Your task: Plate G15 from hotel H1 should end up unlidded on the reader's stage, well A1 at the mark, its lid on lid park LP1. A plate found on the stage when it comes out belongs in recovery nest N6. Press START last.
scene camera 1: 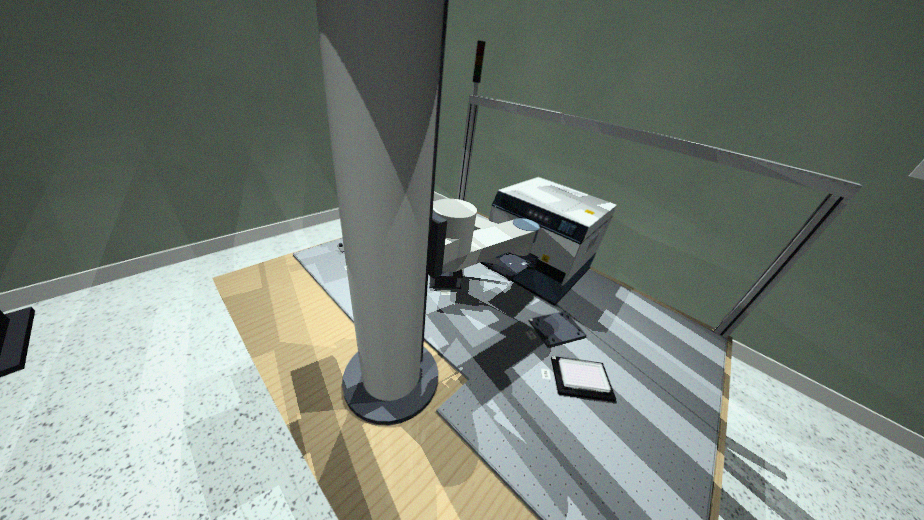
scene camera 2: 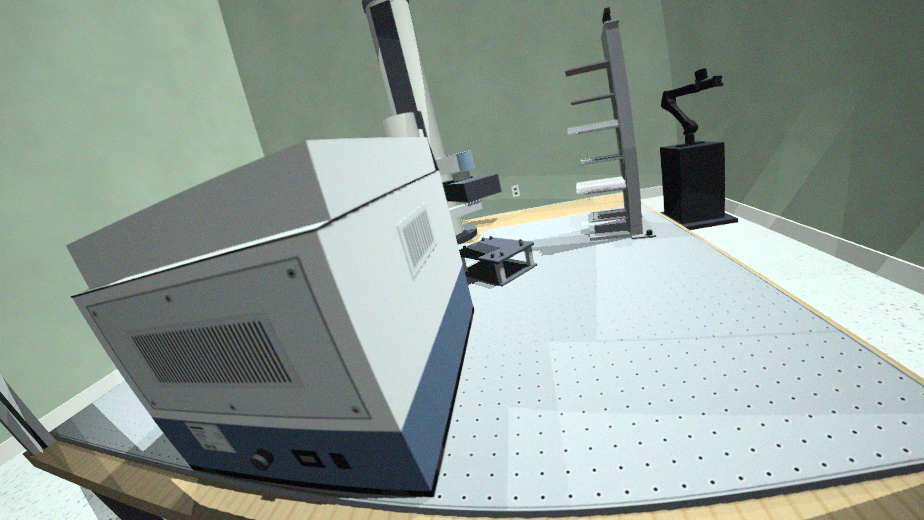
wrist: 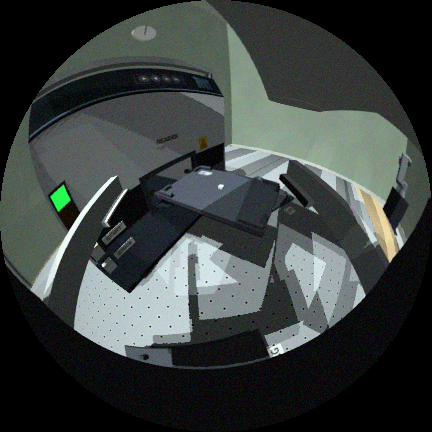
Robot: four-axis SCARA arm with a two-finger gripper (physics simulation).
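Seen in the pictures: gripper, fingertip midpoint: [wrist: 202, 170]; arm's base, link origin: [scene camera 1: 391, 378].
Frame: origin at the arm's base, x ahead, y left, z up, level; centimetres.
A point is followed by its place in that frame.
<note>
My gripper [wrist: 202, 170] {x 51.2, y 6.5, z 19.3 cm} is open and empty, in front of the reader [scene camera 1: 549, 223] {x 62.6, y -4.5, z 31.0 cm} [scene camera 2: 381, 310] {x 94.4, y 20.5, z 20.5 cm} [wrist: 125, 125] {x 61.4, y 7.6, z 24.7 cm}. The reader's dark stage [wrist: 215, 195] {x 52.3, y 3.2, z 14.5 cm} [scene camera 1: 515, 261] {x 56.1, y 1.0, z 14.5 cm} is out and bare, showing between the fingers in the wrist view. A pale plate [scene camera 1: 585, 376] {x 38.2, y -38.2, z 4.1 cm} sits in the black nest N6 [scene camera 1: 588, 395] {x 34.6, y -41.3, z 2.4 cm}. The lid park LP1 [scene camera 1: 557, 328] {x 51.0, y -23.3, z 2.3 cm} beside it is bare. The hotel [scene camera 2: 623, 129] {x 34.3, y 59.0, z 28.4 cm} holds pale plates, including a white one [scene camera 2: 600, 185] {x 30.1, y 52.7, z 15.1 cm} on a lower shelf; their labels are unreadable. Small buttons [wrist: 107, 263] {x 60.4, y 17.9, z 10.5 cm} sit on the reader's dark base, their labels too blurred to read.
A raised dark stand [scene camera 2: 501, 247] {x 43.4, y 25.3, z 7.3 cm} is between reader and hotel. The arm's column [scene camera 1: 387, 226] {x -4.0, y -6.3, z 50.2 cm} hides part of the bench in scene camera 1. A metal frame [scene camera 1: 653, 142] {x 100.4, y -18.3, z 59.3 cm} runs along the far side. A green light [wrist: 60, 198] {x 61.0, y 17.9, z 21.1 cm} glows on the reader. A black arm stands on a pedestal [scene camera 2: 693, 181].
</note>
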